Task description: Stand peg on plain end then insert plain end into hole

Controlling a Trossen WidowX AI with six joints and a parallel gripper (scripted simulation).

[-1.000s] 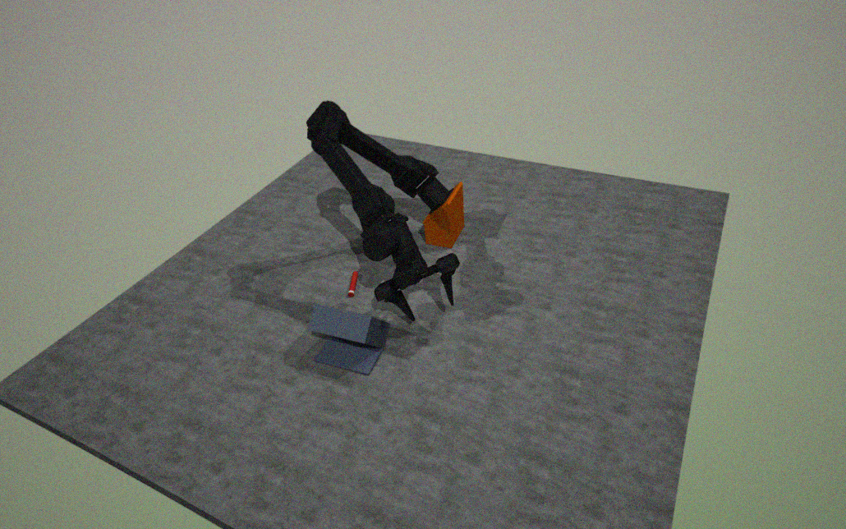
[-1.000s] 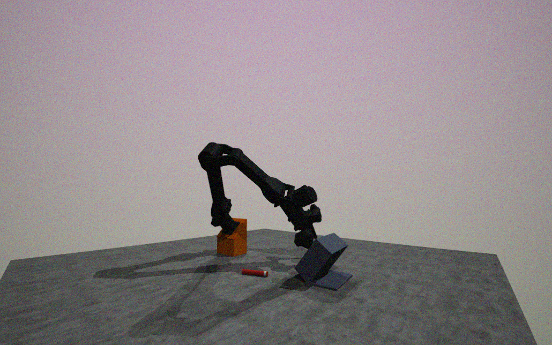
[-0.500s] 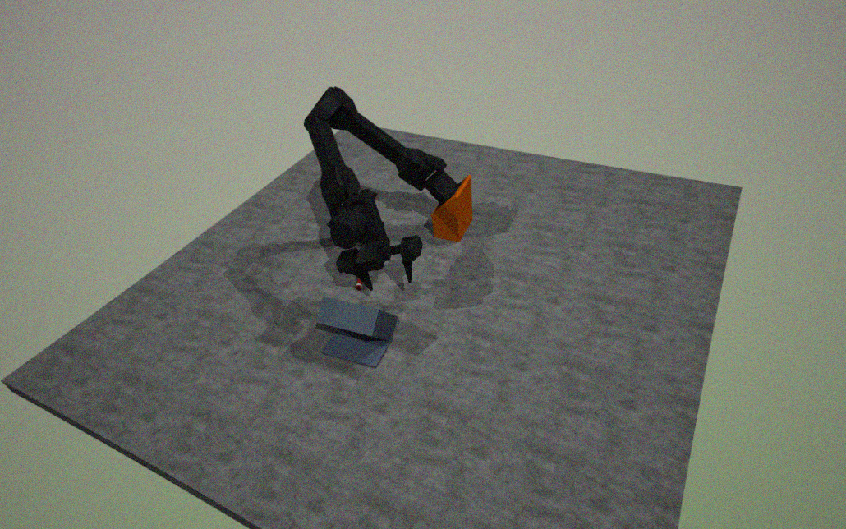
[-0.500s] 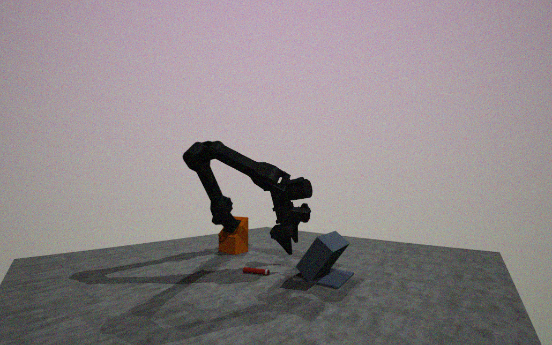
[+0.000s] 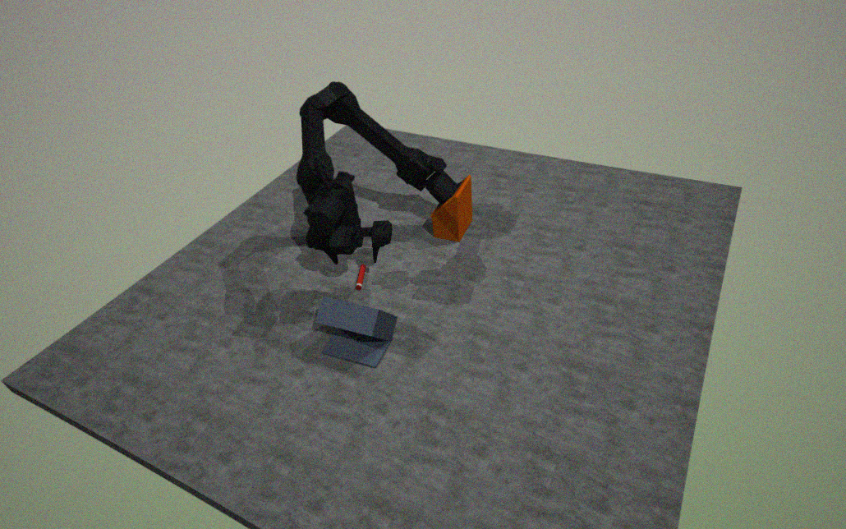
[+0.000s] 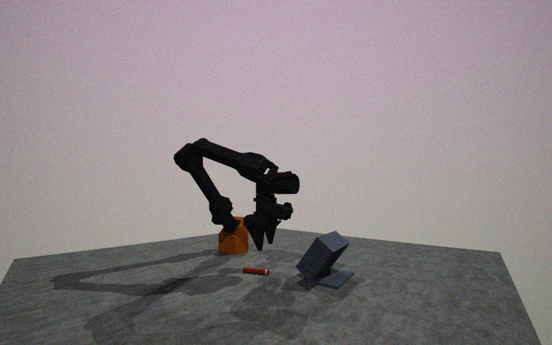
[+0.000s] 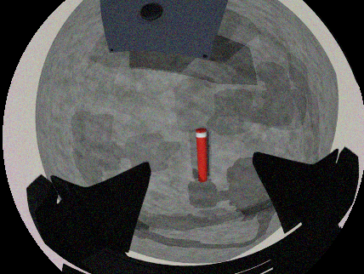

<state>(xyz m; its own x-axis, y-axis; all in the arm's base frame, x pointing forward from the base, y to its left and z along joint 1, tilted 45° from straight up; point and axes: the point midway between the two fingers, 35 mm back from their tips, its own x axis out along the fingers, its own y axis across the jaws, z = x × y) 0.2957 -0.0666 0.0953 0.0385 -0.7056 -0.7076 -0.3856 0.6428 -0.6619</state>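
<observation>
Right now my gripper tip is 7 cm above the red peg, 1 cm to the left of it and 1 cm past it. The rest, counted from my gripper tip: flat foot plate (17 cm ahead, 9 cm to the left, 8 cm below); grey-blue sloped panel (14 cm ahead, 9 cm to the left, 2 cm below).
</observation>
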